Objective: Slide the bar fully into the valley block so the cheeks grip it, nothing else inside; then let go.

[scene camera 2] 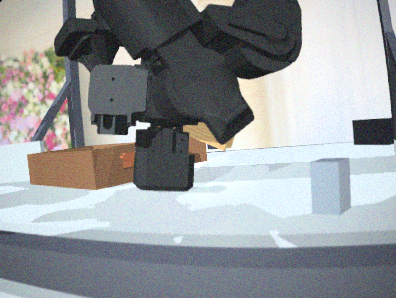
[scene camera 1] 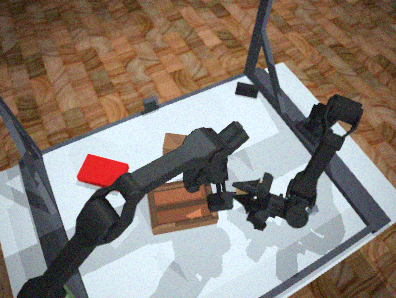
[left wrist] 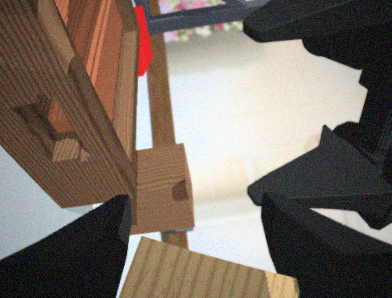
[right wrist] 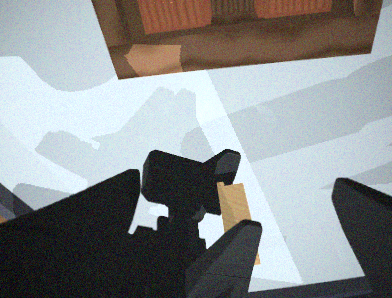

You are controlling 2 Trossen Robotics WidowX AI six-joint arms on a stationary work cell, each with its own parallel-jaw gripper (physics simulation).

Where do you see a valley block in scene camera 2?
At 95,167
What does my left gripper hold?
A light wooden bar.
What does the grey cube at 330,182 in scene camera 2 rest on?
The table.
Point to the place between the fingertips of my left gripper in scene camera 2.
At 152,109
